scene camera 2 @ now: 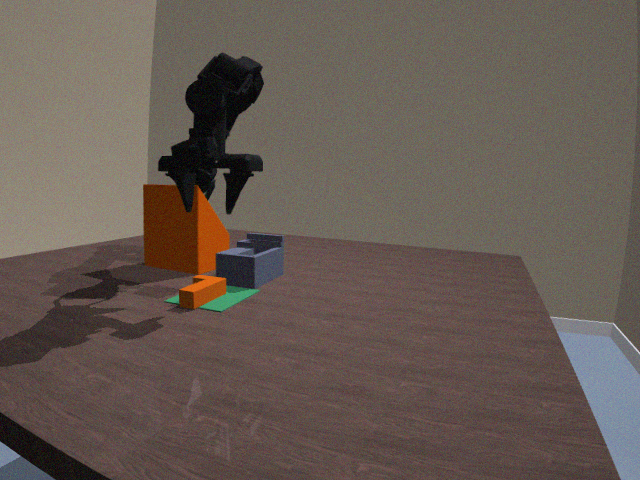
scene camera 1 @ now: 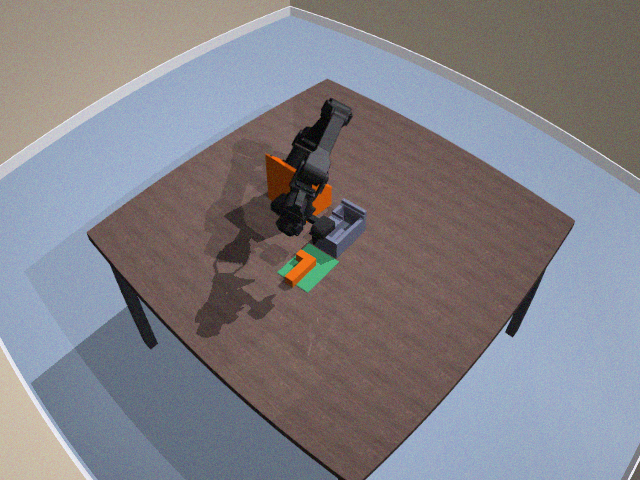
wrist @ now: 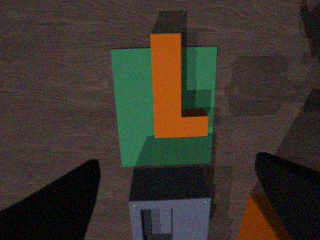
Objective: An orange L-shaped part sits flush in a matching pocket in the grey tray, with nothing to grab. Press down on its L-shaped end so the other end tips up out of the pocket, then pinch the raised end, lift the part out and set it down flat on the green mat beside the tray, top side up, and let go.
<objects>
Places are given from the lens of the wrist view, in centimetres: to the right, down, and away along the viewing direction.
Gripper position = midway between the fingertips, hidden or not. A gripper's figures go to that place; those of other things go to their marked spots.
my gripper point(wrist: 178, 164): 1, 2, 11
orange L-shaped part point(wrist: 170, 120): 1, 0, 23
green mat point(wrist: 132, 72): -3, -5, 24
</objects>
